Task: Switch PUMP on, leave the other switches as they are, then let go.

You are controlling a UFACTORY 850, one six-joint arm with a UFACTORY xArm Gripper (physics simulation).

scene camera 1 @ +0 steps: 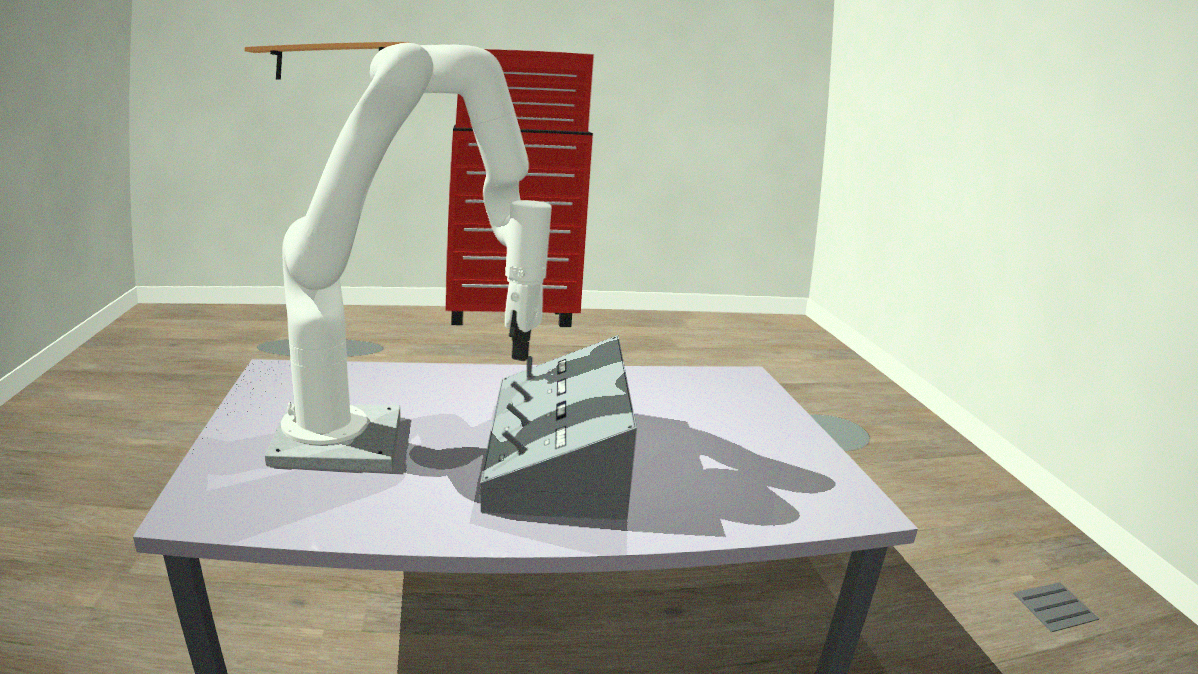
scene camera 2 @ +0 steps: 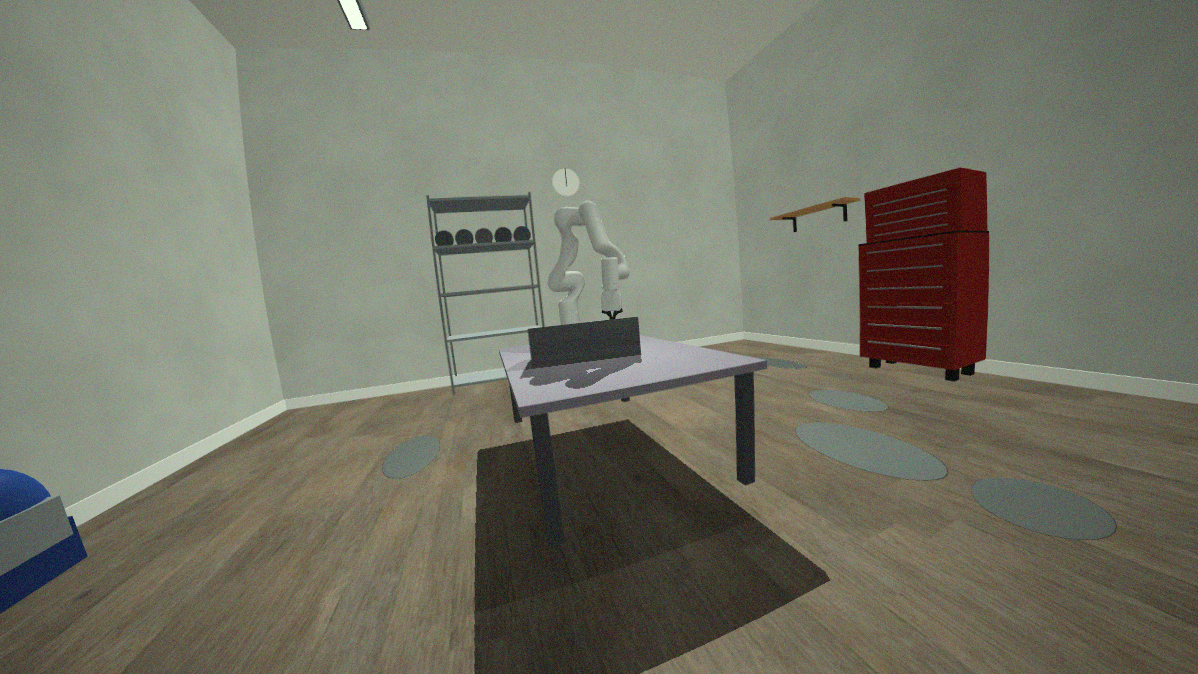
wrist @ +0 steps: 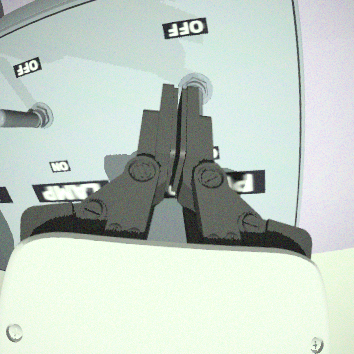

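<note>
The grey switch box (scene camera 1: 557, 494) (scene camera 2: 583, 342) (wrist: 255, 110) stands on the table, its sloping panel facing the arm's base. The PUMP lever (scene camera 1: 529, 367) (wrist: 201, 102) is the farthest in scene camera 1; it stands nearly vertical, leaning to the ON side compared with the others. In the wrist view it is mostly hidden behind the fingers. The LAMP lever (scene camera 1: 521, 390) (wrist: 20, 118) and two nearer levers (scene camera 1: 517, 412) (scene camera 1: 513, 440) lean to the OFF side. My gripper (scene camera 1: 520, 357) (scene camera 2: 612, 316) (wrist: 175, 106) is shut and empty, its tips close beside the top of the PUMP lever.
The arm's base plate (scene camera 1: 389, 444) is bolted to the table (scene camera 1: 276, 519) (scene camera 2: 703, 360), left of the box in scene camera 1. A red tool cabinet (scene camera 1: 519, 251) (scene camera 2: 904, 293), a wall shelf (scene camera 1: 326, 47) (scene camera 2: 816, 209) and a metal rack (scene camera 2: 479, 203) stand well away from the table.
</note>
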